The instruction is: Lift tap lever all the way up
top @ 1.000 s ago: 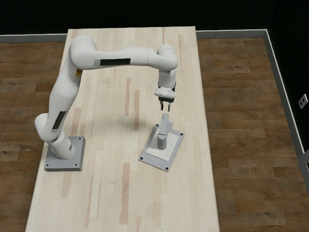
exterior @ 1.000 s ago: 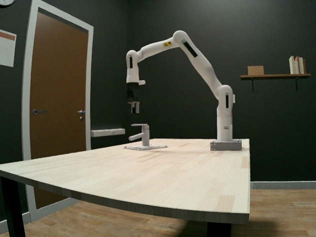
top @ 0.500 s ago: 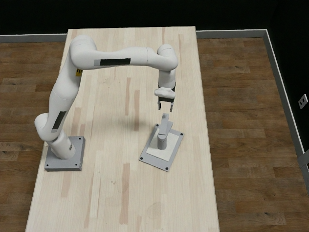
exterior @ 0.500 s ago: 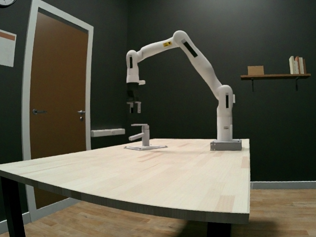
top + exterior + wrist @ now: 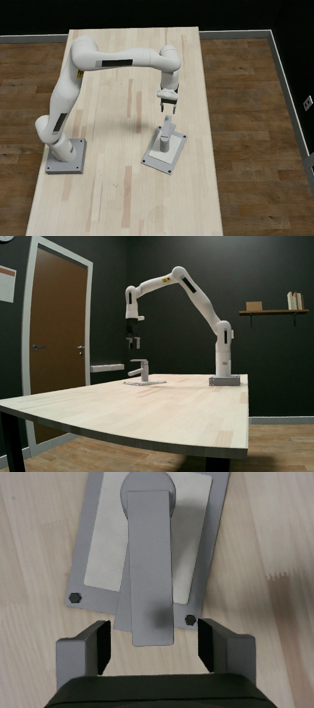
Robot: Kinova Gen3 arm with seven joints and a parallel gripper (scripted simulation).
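Now: hand 9 cm above the lever, 4 cm to the left of it and 1 cm past it. Also, from my hand: base plate 23 cm below, 10 cm to the right, 2 cm behind; tap 13 cm below, 7 cm to the right, 1 cm behind.
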